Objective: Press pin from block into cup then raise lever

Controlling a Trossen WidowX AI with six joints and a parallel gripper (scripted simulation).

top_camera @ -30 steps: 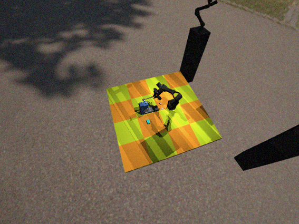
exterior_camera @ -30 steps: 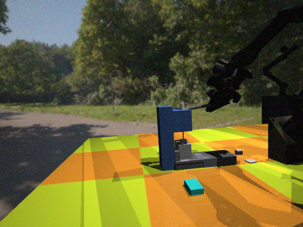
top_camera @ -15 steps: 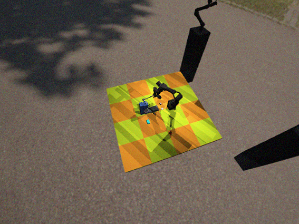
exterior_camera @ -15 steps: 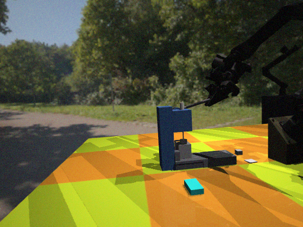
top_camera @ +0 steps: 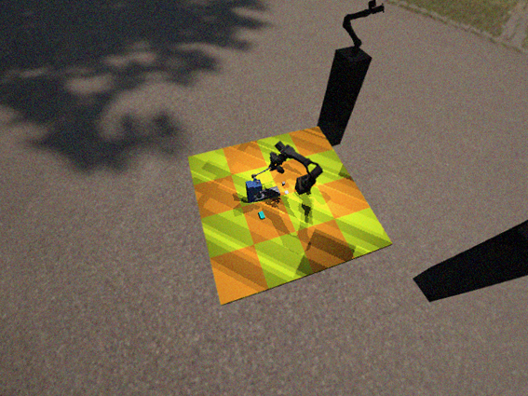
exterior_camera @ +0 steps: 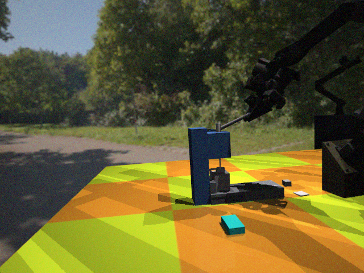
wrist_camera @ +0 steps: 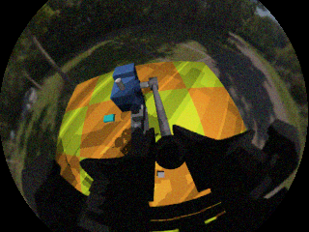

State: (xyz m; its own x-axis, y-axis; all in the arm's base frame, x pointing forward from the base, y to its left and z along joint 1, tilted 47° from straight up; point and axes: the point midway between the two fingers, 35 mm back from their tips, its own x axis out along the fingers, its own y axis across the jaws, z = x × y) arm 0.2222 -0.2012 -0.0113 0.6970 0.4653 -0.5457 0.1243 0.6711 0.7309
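Right now the lever is 50 mm ahead of my gripper tip and 10 mm to the left of it. From my gripper tip the other things lie so: thin punch 120 mm ahead, 80 mm below, 60 mm to the left; small grey cube 220 mm below, 130 mm behind, 30 mm to the left; flat grey plate 220 mm below, 110 mm to the left, 110 mm behind.
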